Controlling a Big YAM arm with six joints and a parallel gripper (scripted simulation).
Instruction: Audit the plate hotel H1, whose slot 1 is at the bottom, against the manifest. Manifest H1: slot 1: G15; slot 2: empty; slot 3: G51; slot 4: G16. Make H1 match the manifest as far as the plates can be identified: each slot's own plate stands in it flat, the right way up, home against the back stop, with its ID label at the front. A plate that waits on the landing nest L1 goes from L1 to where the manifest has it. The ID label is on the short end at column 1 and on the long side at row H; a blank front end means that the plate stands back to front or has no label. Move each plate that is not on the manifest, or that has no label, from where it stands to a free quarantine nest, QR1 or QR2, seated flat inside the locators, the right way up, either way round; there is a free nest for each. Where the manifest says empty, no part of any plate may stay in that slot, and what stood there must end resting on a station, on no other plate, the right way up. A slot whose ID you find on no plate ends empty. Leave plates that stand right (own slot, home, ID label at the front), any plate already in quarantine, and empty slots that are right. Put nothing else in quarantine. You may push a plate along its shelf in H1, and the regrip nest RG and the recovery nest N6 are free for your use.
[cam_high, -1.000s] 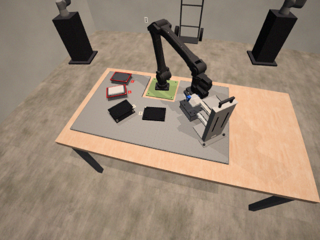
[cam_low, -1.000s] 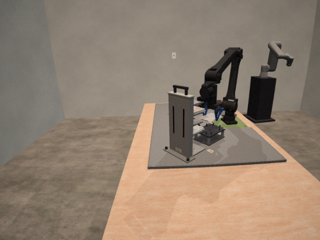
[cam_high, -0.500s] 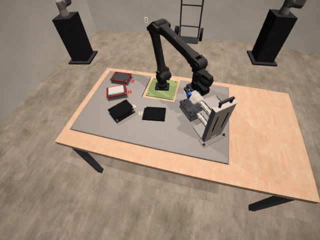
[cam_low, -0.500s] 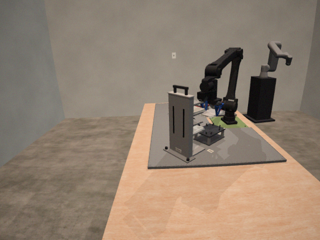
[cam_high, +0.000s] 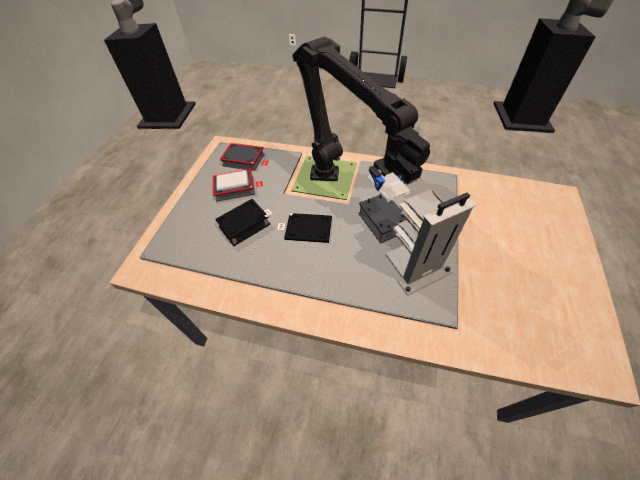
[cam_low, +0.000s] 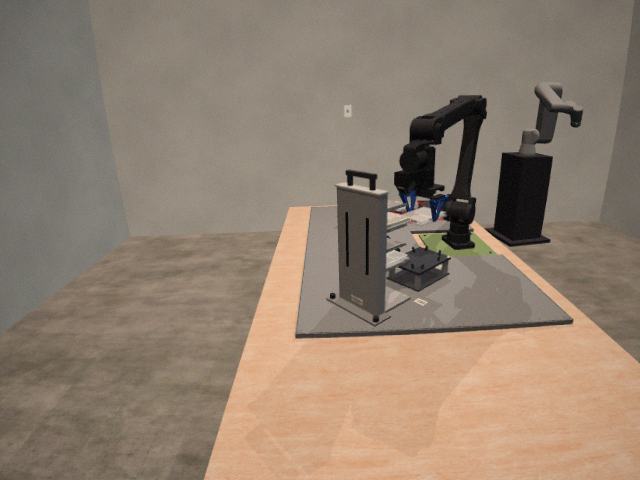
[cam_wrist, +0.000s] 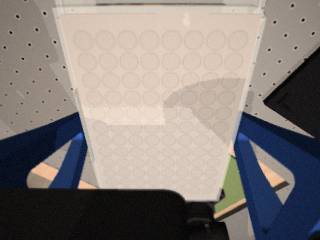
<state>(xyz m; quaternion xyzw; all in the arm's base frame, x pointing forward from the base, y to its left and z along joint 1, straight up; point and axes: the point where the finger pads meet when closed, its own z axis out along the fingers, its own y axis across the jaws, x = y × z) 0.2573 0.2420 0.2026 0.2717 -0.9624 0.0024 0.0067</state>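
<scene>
Now: hand 270 mm to the left of the black N6 nest, 190 mm above it and 50 mm short of it. Round my hand: dark raised RG nest: 140 mm below; white plate labelled G51: 150 mm ahead, 90 mm to the left, 20 mm above; H1 tag: 200 mm below, 150 mm to the left, 50 mm ahead.
</scene>
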